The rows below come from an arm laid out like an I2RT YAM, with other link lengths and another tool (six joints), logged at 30 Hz.
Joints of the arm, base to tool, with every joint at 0 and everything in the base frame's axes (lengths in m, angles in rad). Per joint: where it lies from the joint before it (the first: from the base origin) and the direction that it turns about. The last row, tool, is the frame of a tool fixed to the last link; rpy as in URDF.
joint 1: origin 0 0 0.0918 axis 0 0 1
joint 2: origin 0.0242 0.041 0.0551 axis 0 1 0
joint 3: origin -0.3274 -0.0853 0 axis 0 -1 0
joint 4: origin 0.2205 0.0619 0.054 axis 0 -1 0
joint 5: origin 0.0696 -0.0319 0.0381 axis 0 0 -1
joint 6: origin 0.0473 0 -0.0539 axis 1 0 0
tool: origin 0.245 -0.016 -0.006 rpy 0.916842 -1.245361 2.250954
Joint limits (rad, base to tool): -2.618..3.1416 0..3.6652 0..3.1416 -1.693..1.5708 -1.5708..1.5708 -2.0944..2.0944
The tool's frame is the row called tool.
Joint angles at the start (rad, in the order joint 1, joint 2, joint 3, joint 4, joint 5, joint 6): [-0.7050 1.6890 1.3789 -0.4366 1.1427 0.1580]
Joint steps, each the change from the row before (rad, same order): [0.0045 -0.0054 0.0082 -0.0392 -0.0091 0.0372]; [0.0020 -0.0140 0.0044 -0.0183 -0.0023 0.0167]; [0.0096 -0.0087 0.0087 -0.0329 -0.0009 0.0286]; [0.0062 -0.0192 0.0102 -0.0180 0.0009 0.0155]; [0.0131 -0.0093 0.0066 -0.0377 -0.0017 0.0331]
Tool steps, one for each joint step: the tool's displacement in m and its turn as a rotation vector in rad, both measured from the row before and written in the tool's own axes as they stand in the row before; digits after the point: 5 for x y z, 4 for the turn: [-0.00221 -0.00117 -0.00333 0.0101 -0.0069 0.0150]; [0.00085 0.00426 -0.00310 0.0003 0.0015 0.0166]; [0.00074 0.00090 -0.00477 0.0052 -0.0003 0.0130]; [0.00469 0.00635 -0.00473 -0.0015 0.0088 0.0242]; [-0.00011 -0.00037 -0.00586 0.0088 -0.0011 0.0114]
